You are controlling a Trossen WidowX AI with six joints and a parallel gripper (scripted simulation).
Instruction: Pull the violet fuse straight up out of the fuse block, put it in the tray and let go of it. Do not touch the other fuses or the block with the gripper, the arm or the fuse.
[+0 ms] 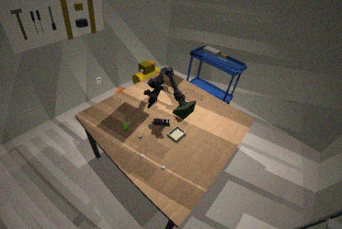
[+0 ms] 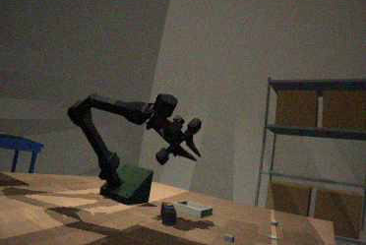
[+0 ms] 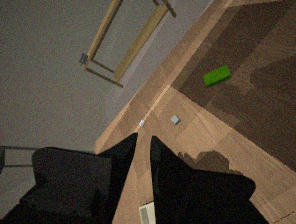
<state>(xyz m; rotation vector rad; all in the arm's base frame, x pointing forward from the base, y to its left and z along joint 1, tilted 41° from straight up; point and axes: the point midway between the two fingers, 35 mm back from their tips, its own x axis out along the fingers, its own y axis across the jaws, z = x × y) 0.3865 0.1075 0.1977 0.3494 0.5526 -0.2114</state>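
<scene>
Right now my gripper tip is 230 mm to the right of the tray, 230 mm above it and 130 mm past it.
</scene>
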